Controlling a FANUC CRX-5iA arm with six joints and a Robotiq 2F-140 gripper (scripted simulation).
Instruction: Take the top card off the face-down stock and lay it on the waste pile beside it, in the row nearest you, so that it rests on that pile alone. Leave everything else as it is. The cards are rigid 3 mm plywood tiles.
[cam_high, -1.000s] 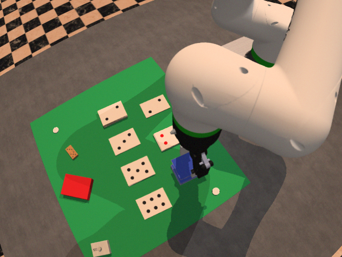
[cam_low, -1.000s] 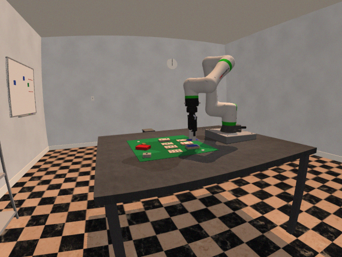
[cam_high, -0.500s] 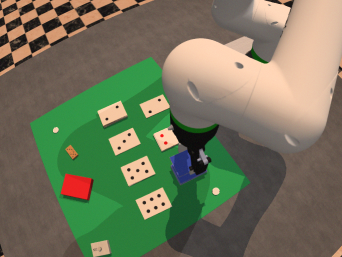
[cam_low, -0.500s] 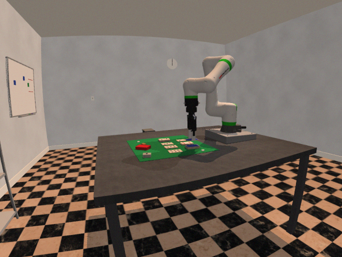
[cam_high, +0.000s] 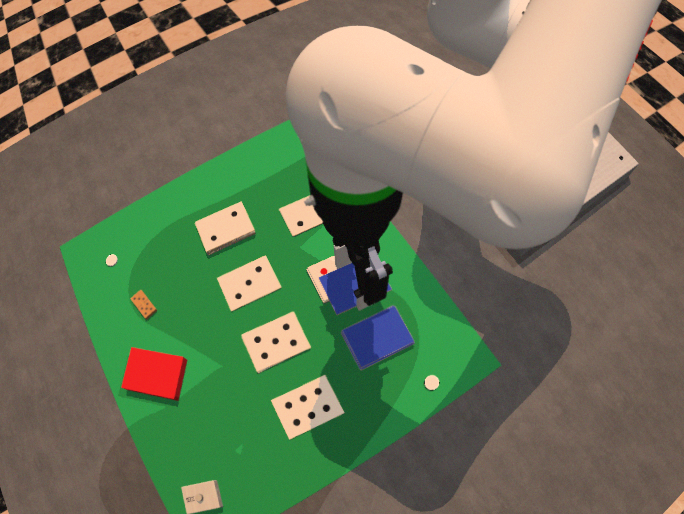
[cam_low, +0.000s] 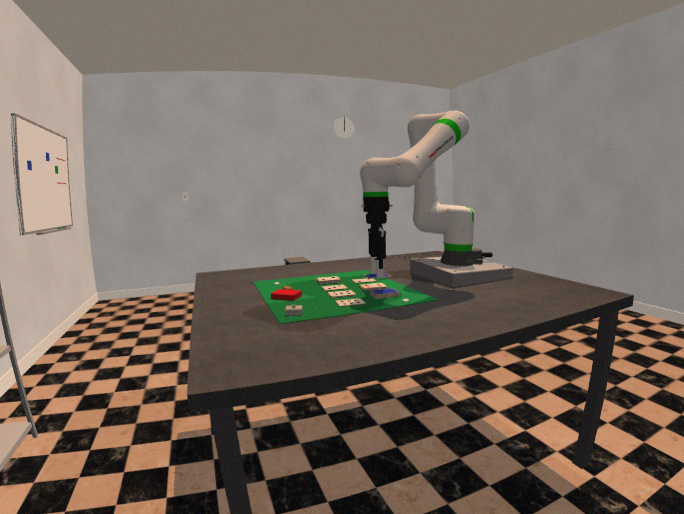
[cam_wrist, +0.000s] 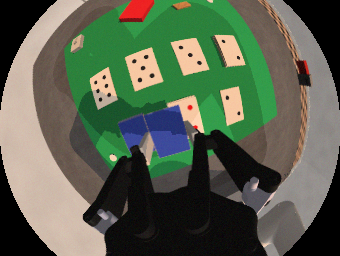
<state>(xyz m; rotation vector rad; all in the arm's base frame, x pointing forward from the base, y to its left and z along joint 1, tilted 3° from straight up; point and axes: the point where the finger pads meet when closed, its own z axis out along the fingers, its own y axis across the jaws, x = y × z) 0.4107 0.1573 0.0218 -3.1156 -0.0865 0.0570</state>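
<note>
Now: the red-pip card 40 mm to the right of my hand and 80 mm below it. From my hand the other things lie so: red block (340 mm ahead, 80 mm below); then green mat (160 mm ahead, 50 mm to the right, 100 mm below); then small button box (320 mm ahead, 210 mm to the left, 70 mm below).
</note>
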